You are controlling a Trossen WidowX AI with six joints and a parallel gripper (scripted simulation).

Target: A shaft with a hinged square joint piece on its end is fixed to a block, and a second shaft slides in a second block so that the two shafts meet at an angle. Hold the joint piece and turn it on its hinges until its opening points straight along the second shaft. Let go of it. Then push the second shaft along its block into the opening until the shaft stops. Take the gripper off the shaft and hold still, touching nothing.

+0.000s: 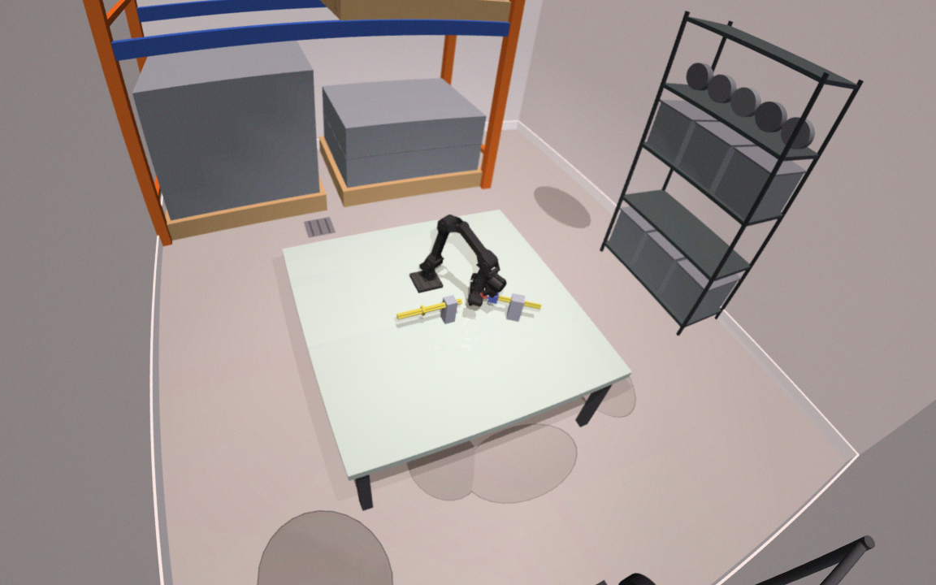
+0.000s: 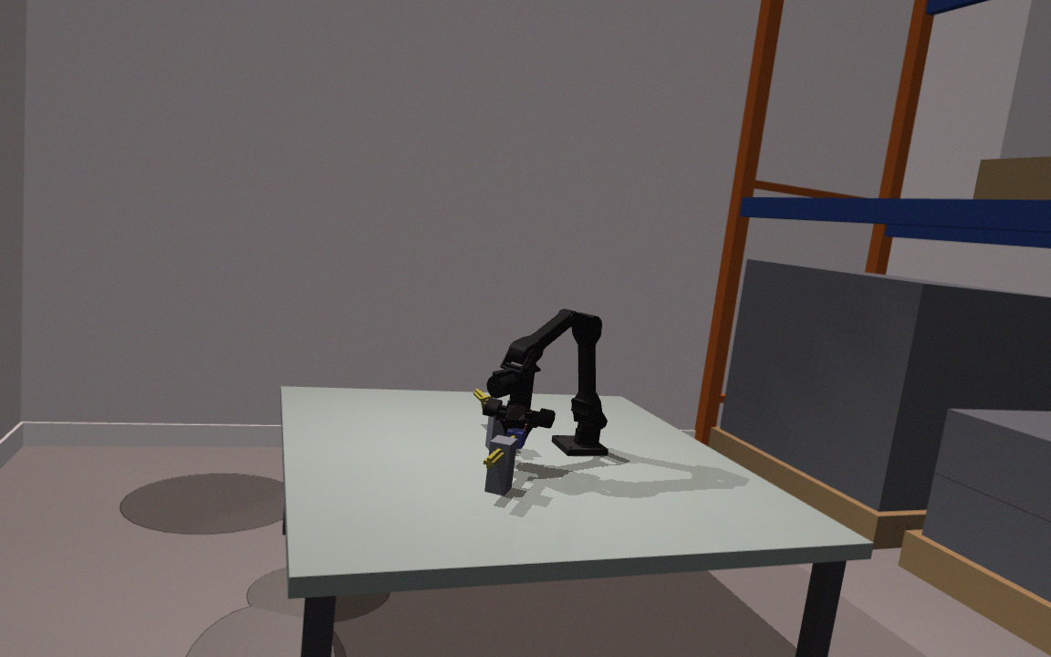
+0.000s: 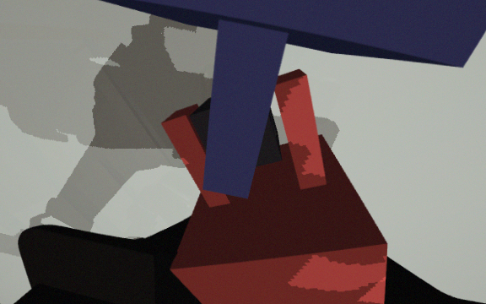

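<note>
Now: gripper tip 10 mm short of the red joint piece, 30 mm to the right of it and 40 mm below it.
</note>
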